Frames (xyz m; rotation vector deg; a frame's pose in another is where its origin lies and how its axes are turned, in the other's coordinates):
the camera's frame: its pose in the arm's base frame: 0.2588 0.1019 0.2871 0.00 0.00 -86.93
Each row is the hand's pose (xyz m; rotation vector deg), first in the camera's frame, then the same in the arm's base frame.
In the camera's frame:
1: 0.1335 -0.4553 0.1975 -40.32 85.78 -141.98
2: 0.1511 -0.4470 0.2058 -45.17 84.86 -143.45
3: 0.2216 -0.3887 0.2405 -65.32 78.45 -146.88
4: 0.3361 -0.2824 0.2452 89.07 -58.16 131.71
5: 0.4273 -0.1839 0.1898 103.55 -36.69 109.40
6: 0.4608 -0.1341 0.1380 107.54 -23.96 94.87
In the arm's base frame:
1: -0.1887 -0.0558 0.4846 -23.94 -72.45 90.63
2: -0.1795 -0.0729 0.4929 -20.28 -73.44 88.53
3: -0.1175 -0.1402 0.5276 -4.96 -76.99 81.48
4: -0.0052 -0.2488 0.5323 19.24 -80.82 66.14
5: 0.0980 -0.3346 0.4769 41.23 -80.84 46.09
6: 0.1496 -0.3654 0.4251 52.74 -78.27 32.29

